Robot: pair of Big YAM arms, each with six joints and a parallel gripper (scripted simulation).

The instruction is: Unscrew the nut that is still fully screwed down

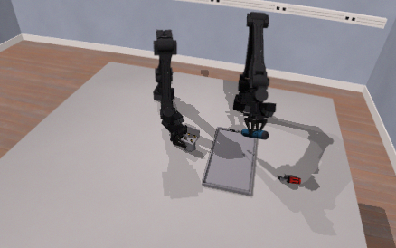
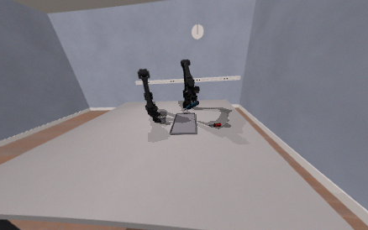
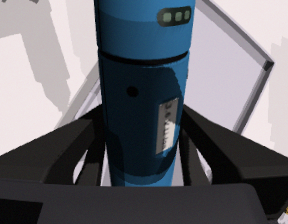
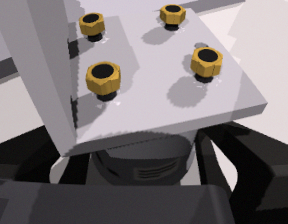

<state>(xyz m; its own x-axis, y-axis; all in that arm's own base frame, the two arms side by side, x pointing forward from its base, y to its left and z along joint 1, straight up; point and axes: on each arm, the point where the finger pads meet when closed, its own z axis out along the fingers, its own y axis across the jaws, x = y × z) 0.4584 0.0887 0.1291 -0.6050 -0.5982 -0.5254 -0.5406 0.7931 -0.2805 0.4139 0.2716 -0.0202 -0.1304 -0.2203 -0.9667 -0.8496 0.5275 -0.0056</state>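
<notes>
Right now my right hand is 5 cm below the grey bracket. Also, from my right hand: flat grey tray 3 cm ahead, 22 cm to the left, 2 cm below; nut 1 cm ahead, 2 cm to the right, 5 cm above; grey tip 6 cm behind, 24 cm to the left, 8 cm above.
</notes>
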